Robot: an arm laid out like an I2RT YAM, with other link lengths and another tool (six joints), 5 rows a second.
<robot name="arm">
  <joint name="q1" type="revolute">
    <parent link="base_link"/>
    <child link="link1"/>
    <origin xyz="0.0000 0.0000 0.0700" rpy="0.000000 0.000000 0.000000"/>
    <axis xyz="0 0 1"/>
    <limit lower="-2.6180" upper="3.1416"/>
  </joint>
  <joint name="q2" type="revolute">
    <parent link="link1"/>
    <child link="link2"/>
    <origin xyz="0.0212 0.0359 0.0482" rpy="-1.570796 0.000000 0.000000"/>
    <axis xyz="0 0 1"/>
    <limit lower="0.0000" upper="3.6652"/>
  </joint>
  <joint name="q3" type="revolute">
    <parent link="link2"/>
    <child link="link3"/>
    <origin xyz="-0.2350 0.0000 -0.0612" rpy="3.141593 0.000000 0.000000"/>
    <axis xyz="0 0 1"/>
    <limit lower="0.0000" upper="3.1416"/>
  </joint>
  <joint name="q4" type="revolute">
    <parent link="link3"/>
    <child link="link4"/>
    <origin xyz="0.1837 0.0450 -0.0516" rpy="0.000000 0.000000 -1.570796"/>
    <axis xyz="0 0 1"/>
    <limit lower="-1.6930" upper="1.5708"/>
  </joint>
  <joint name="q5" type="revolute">
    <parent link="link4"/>
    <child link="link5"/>
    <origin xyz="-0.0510 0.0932 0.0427" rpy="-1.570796 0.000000 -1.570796"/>
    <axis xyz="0 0 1"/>
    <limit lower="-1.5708" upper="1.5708"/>
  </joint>
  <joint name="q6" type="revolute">
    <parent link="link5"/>
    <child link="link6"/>
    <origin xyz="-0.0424 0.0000 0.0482" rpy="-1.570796 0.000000 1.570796"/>
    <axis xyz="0 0 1"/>
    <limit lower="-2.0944" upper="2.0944"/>
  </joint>
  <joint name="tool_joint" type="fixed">
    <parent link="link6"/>
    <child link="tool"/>
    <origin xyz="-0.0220 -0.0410 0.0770" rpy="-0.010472 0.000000 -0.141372"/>
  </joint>
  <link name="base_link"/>
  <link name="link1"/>
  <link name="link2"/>
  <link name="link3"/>
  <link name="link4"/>
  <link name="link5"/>
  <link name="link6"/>
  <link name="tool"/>
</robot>
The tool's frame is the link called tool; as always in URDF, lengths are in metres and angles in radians.
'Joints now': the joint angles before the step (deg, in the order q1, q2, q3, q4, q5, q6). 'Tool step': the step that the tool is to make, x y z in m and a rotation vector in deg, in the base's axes. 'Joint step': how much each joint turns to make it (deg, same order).
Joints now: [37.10, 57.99, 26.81, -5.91, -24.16, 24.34]
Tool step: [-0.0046, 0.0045, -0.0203, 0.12, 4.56, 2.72]
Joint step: [-0.51, 6.23, -2.64, 5.37, -4.29, 0.20]
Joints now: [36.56, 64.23, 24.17, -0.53, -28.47, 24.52]
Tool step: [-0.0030, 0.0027, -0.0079, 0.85, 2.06, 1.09]
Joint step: [-0.16, 2.64, -1.59, 3.43, -2.19, 0.72]
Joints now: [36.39, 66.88, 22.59, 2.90, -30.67, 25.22]
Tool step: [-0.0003, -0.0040, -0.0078, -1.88, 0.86, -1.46]
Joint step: [-0.01, 1.06, -0.69, 0.08, 1.75, 0.27]
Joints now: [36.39, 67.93, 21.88, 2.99, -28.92, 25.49]
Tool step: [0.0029, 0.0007, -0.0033, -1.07, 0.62, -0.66]
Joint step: [0.09, 2.01, 0.70, 0.27, 0.89, 0.19]
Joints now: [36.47, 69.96, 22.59, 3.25, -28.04, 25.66]
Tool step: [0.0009, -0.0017, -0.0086, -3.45, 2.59, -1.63]
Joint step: [0.54, 3.44, 1.77, -2.11, 2.38, 0.80]
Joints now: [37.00, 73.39, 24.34, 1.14, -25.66, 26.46]
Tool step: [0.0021, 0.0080, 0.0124, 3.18, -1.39, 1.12]
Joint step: [0.35, -1.77, 0.80, 0.78, -1.75, 0.69]
